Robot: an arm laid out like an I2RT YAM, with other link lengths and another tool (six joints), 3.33 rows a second.
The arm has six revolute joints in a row. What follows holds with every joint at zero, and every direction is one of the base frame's. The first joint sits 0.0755 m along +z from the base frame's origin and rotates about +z. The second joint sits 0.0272 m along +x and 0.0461 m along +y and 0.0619 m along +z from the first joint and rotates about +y. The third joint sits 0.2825 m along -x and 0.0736 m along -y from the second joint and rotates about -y. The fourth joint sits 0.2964 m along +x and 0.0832 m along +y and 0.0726 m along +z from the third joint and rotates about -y. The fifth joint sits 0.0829 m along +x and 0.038 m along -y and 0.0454 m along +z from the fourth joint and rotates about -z. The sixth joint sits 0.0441 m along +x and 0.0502 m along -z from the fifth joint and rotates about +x. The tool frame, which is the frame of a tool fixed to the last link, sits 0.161 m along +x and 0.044 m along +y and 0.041 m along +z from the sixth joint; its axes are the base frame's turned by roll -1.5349, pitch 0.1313 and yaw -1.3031 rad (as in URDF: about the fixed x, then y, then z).
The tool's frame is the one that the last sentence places.
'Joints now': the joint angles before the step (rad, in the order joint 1, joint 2, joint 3, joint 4, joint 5, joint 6). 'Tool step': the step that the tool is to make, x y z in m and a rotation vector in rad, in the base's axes. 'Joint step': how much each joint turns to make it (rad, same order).
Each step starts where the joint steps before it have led.
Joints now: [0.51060 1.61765 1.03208 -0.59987 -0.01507 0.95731]
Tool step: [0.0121 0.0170 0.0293 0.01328 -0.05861 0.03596]
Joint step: [0.01864 -0.00390 0.06366 -0.01034 0.00913 -0.02294]
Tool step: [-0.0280 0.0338 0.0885 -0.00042 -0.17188 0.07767]
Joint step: [0.13137 -0.16264 0.04331 -0.06366 0.11032 -0.00102]
